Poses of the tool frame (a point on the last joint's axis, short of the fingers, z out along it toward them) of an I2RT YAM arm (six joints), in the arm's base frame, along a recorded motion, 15 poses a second.
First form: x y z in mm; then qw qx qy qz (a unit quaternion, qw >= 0).
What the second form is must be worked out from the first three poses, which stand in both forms.
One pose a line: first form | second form
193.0 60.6 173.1 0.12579 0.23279 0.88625 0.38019 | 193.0 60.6 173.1 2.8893 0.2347 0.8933 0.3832
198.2 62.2 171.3 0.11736 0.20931 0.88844 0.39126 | 198.2 62.2 171.3 2.9063 0.2108 0.8946 0.3940
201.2 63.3 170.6 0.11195 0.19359 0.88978 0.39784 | 201.2 63.3 170.6 2.9172 0.1948 0.8954 0.4004
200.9 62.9 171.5 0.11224 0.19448 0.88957 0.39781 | 200.9 62.9 171.5 2.9166 0.1957 0.8952 0.4003
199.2 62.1 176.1 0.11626 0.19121 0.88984 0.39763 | 199.2 62.1 176.1 2.9085 0.1925 0.8959 0.4003
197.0 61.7 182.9 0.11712 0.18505 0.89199 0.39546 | 197.0 61.7 182.9 2.9068 0.1863 0.8982 0.3982
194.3 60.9 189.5 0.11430 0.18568 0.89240 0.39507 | 194.3 60.9 189.5 2.9125 0.1869 0.8983 0.3977
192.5 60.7 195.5 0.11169 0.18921 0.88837 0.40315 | 192.5 60.7 195.5 2.9177 0.1904 0.8940 0.4057
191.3 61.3 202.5 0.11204 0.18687 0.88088 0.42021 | 191.3 61.3 202.5 2.9170 0.1881 0.8865 0.4229
